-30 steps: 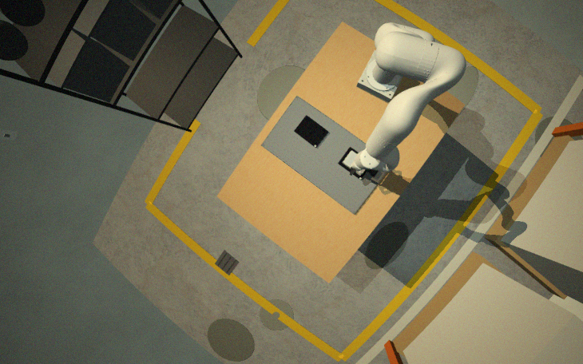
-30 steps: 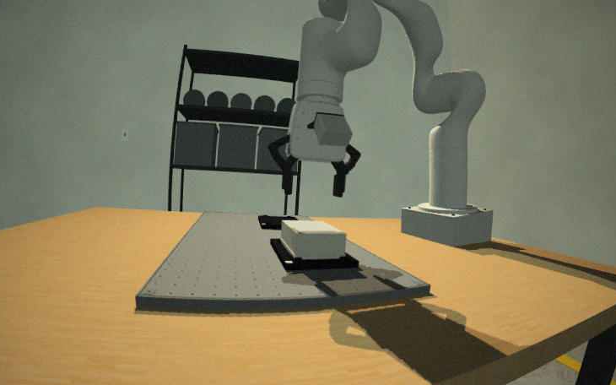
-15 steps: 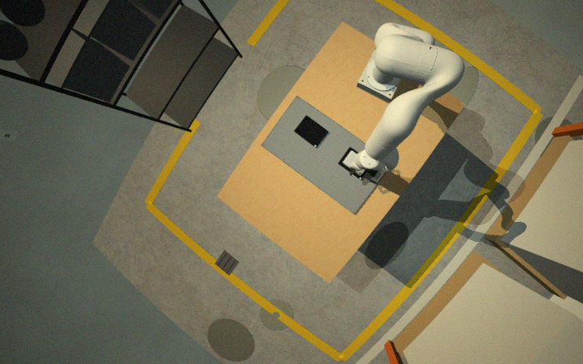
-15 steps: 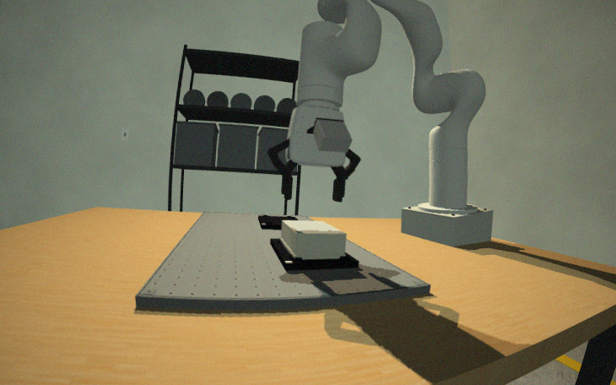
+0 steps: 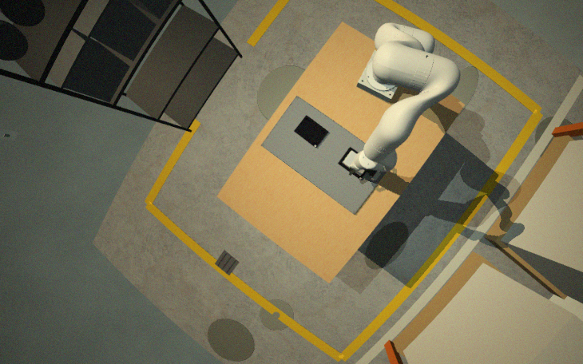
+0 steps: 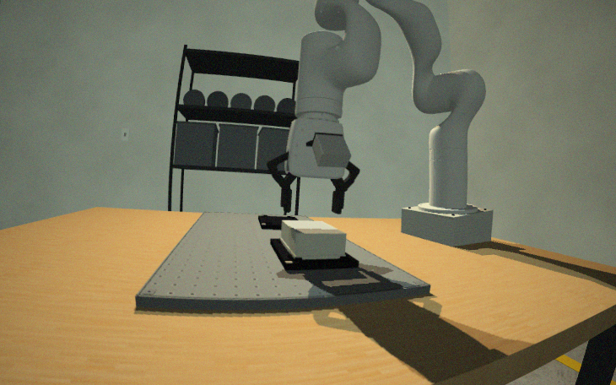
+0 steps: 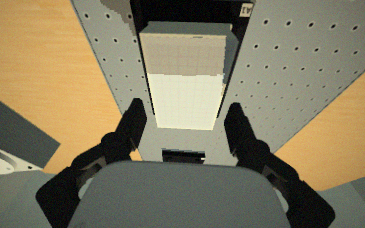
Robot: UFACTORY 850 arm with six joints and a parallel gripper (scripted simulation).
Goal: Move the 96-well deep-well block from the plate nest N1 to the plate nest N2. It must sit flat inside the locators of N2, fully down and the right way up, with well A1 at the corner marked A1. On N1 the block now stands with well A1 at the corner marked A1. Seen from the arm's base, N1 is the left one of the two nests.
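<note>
My hand is 5 cm above the 96-well deep-well block. Also, from my hand: black nest N1: 8 cm below; black nest N2: 32 cm to the right, 8 cm below, 1 cm behind.
</note>
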